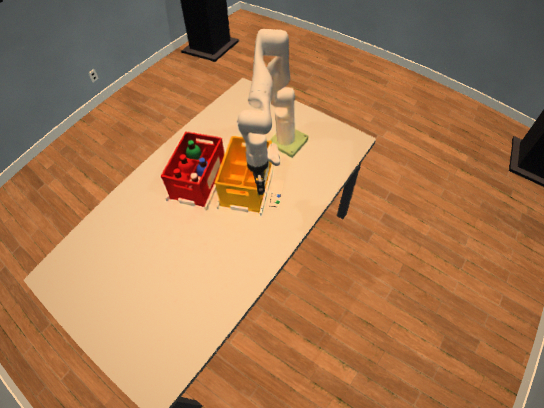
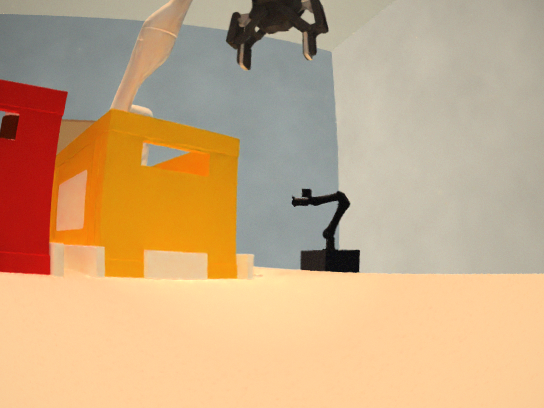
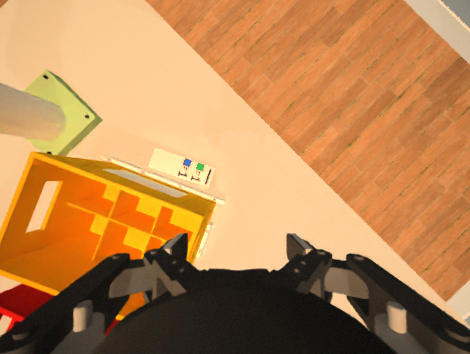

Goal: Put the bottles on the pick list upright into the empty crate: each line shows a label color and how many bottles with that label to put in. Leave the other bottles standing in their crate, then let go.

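Places are measured from the arm's base along level axes (x ahead, y left, z up), in millimetres.
Where they show: gripper, fingertip midpoint: [image 1: 258, 183] [image 2: 275, 62] [image 3: 237, 244]; arm's base, origin of the base link: [image 1: 285, 138] [image 3: 45, 121].
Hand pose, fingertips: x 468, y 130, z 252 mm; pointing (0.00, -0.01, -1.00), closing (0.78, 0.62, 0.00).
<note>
Things, the pixels of their top centre, and the offset from my fingertips.
- red crate, middle of its top: [image 1: 191, 156] dy -383, dx -56, dz -106 mm
- green bottle, middle of its top: [image 1: 190, 142] dy -450, dx -130, dz -118 mm
- blue bottle, middle of its top: [image 1: 201, 159] dy -338, dx -68, dz -118 mm
- red bottle, middle of its top: [image 1: 182, 156] dy -428, dx -42, dz -118 mm
- smaller red-capped bottle, middle of its top: [image 1: 176, 170] dy -403, dx +36, dz -118 mm
- white-capped bottle, middle of its top: [image 2: 17, 110] [image 1: 193, 175] dy -318, dx +20, dz -118 mm
- yellow crate, middle of its top: [image 2: 130, 148] [image 3: 95, 242] [image 1: 244, 161] dy -161, dx -140, dz -106 mm
- pick list, middle of its top: [image 3: 181, 167] [image 1: 275, 193] dy -20, dx -159, dz -279 mm
The red crate [image 1: 181, 192] [image 2: 30, 200] [image 3: 24, 300] holds a green bottle [image 1: 193, 150], a blue bottle [image 1: 201, 168], a red bottle [image 1: 185, 165], a smaller red-capped bottle [image 1: 177, 173] and a white-capped bottle [image 1: 194, 177]. The yellow crate [image 1: 231, 200] [image 2: 170, 215] [image 3: 23, 202] stands beside it; its visible compartments are empty. The pick list [image 3: 165, 159] lies beside the yellow crate and shows a blue square and a green square, each with what looks like a 1. My gripper [image 1: 260, 191] [image 2: 276, 64] [image 3: 237, 244] is open and empty, pointing down high near the yellow crate's front right corner.
White brackets [image 1: 239, 208] [image 2: 175, 264] edge the crates at the table. The arm's green base plate [image 1: 297, 143] [image 3: 75, 117] is behind the yellow crate. The table edge [image 1: 300, 241] runs along the right. A black arm on a box [image 2: 330, 260] stands in the background.
</note>
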